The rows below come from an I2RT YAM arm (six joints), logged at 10 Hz.
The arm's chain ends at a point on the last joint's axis. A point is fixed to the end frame.
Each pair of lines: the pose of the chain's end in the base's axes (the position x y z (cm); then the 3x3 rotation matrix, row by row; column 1 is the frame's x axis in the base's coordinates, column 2 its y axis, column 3 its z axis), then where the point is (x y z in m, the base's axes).
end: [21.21, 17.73, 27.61], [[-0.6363, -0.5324, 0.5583], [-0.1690, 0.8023, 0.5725], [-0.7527, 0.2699, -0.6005]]
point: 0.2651 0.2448 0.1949
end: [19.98, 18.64, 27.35], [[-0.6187, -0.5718, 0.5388], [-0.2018, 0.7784, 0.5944], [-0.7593, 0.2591, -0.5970]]
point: 0.2507 0.2558 0.1925
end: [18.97, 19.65, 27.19], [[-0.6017, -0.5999, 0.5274], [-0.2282, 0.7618, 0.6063], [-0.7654, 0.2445, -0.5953]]
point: 0.2394 0.2668 0.1910
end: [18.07, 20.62, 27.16], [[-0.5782, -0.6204, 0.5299], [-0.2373, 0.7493, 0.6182], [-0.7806, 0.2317, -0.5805]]
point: 0.2310 0.2777 0.1921
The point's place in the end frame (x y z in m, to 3 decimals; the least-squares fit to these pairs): 0.016 0.004 0.117
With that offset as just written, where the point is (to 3 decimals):
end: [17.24, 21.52, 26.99], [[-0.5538, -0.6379, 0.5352], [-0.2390, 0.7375, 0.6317], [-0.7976, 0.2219, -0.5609]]
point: 0.224 0.288 0.192
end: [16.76, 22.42, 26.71], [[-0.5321, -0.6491, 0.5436], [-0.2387, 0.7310, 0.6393], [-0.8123, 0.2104, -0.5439]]
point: 0.220 0.298 0.191
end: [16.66, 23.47, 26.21], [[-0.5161, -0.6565, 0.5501], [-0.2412, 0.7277, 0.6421], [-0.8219, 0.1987, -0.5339]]
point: 0.220 0.309 0.187
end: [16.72, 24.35, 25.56], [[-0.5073, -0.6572, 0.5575], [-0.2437, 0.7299, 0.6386], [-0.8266, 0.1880, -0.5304]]
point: 0.222 0.317 0.181
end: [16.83, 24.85, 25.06], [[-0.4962, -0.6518, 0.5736], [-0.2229, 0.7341, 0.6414], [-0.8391, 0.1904, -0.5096]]
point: 0.225 0.323 0.178
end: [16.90, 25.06, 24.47], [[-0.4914, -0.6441, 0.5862], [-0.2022, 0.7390, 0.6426], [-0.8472, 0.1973, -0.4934]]
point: 0.227 0.326 0.174
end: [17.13, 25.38, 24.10], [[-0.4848, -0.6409, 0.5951], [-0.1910, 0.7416, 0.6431], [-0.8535, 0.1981, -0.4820]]
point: 0.231 0.329 0.172
